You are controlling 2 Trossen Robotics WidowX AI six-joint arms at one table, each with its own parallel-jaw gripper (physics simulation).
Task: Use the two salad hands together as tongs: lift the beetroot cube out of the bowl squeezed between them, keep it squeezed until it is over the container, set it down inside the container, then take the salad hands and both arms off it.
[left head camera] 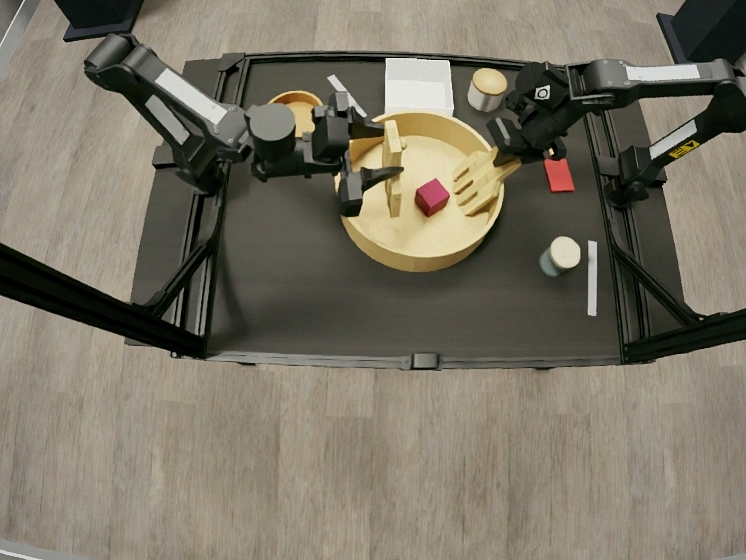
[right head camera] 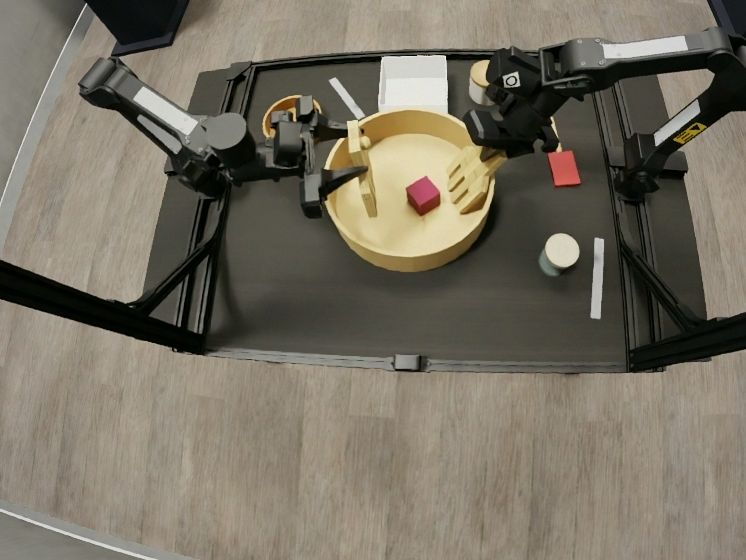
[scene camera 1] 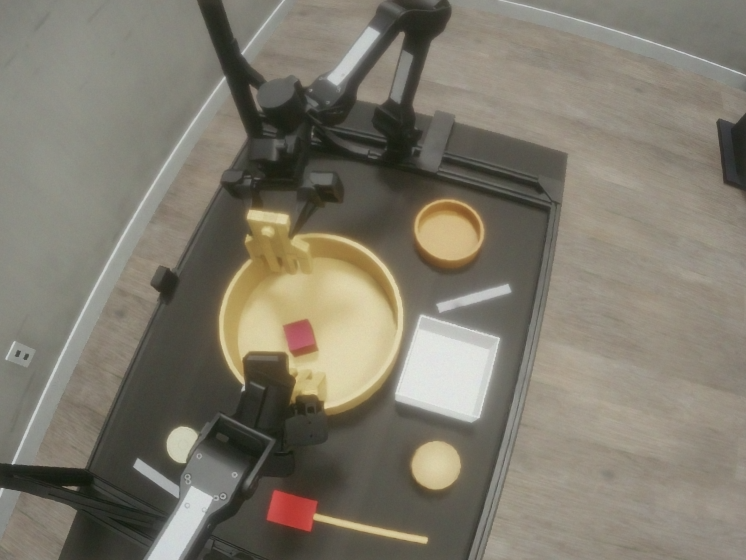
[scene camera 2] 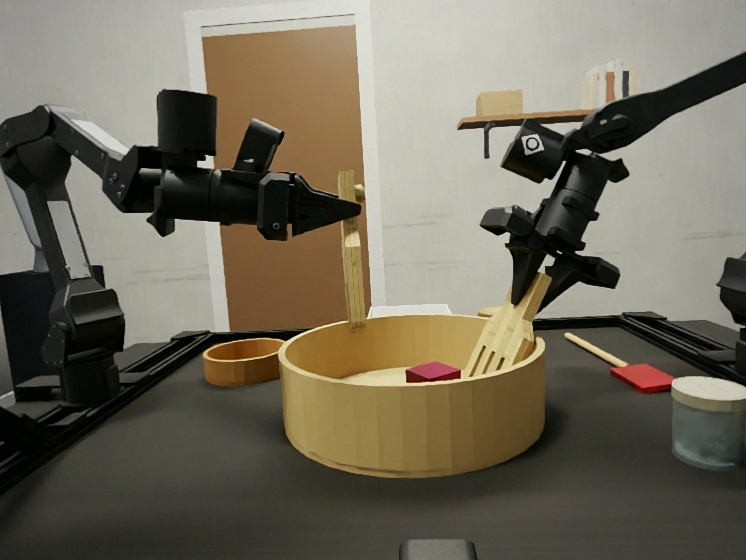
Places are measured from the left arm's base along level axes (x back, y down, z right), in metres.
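Pixels of known places: left gripper, between the fingertips: [left head camera: 400, 150] [right head camera: 366, 149] [scene camera 1: 269, 237] [scene camera 2: 358, 207]; right gripper, between the fingertips: [left head camera: 499, 165] [right head camera: 487, 160] [scene camera 2: 523, 309]; left arm's base, origin of its link: [left head camera: 209, 181] [right head camera: 213, 186] [scene camera 1: 399, 151] [scene camera 2: 91, 399]; right arm's base, origin of its link: [left head camera: 617, 194] [right head camera: 628, 187].
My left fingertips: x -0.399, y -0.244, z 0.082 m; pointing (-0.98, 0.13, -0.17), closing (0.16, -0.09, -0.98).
For each thing: its top centre in the pictures, then the offset to it from my left fingertips.
- beetroot cube, centre of its top: [scene camera 2: 432, 369] [scene camera 1: 298, 334] [right head camera: 423, 190] [left head camera: 433, 191] dx -0.078, dy +0.204, dz -0.038 m
- big wooden bowl, centre of its top: [scene camera 2: 408, 340] [scene camera 1: 308, 316] [right head camera: 407, 174] [left head camera: 420, 176] dx -0.049, dy +0.170, dz -0.053 m
- white square container, centre of its top: [scene camera 1: 449, 365] [scene camera 2: 409, 312] [right head camera: 413, 79] [left head camera: 418, 82] dx -0.054, dy +0.187, dz -0.308 m
- small orange bowl, centre of its top: [scene camera 2: 246, 348] [scene camera 1: 449, 228] [left head camera: 292, 114] [right head camera: 291, 118] dx +0.224, dy +0.223, dz -0.240 m
- jar with a wooden lid, centre of its top: [scene camera 1: 436, 465] [scene camera 2: 500, 310] [right head camera: 488, 72] [left head camera: 490, 80] dx -0.221, dy +0.195, dz -0.335 m
- pale-lidded jar, centre of its top: [scene camera 2: 709, 387] [scene camera 1: 183, 444] [right head camera: 562, 249] [left head camera: 566, 251] dx -0.338, dy +0.193, dz +0.083 m
- red spatula, centre of its top: [scene camera 2: 606, 353] [scene camera 1: 347, 524] [left head camera: 548, 137] dx -0.367, dy +0.251, dz -0.227 m
The beetroot cube [left head camera: 432, 197] [right head camera: 423, 195] [scene camera 1: 300, 336] [scene camera 2: 432, 371] lies on the floor of the big wooden bowl [left head camera: 415, 262] [right head camera: 409, 262] [scene camera 2: 415, 427]. My left gripper [left head camera: 391, 150] [right head camera: 363, 150] [scene camera 2: 356, 209] is shut on one salad hand [left head camera: 394, 201] [right head camera: 369, 198] [scene camera 1: 268, 229] [scene camera 2: 354, 271], held upright, raised above the bowl and apart from the cube. My right gripper [scene camera 2: 529, 301] is shut on the other salad hand [left head camera: 479, 183] [right head camera: 468, 183] [scene camera 2: 503, 343], its tines slanting down inside the bowl beside the cube. The white square container [left head camera: 418, 90] [right head camera: 413, 89] [scene camera 1: 447, 370] stands behind the bowl in the head views.
A small orange bowl [scene camera 1: 448, 232] [scene camera 2: 241, 364] and a jar with a wooden lid [left head camera: 488, 87] [scene camera 1: 435, 464] flank the container. A pale-lidded jar [left head camera: 563, 253] [scene camera 2: 708, 421] and a red spatula [left head camera: 559, 176] [scene camera 1: 292, 510] lie on the right arm's side. White strips [left head camera: 592, 277] [scene camera 1: 474, 297] lie on the table.
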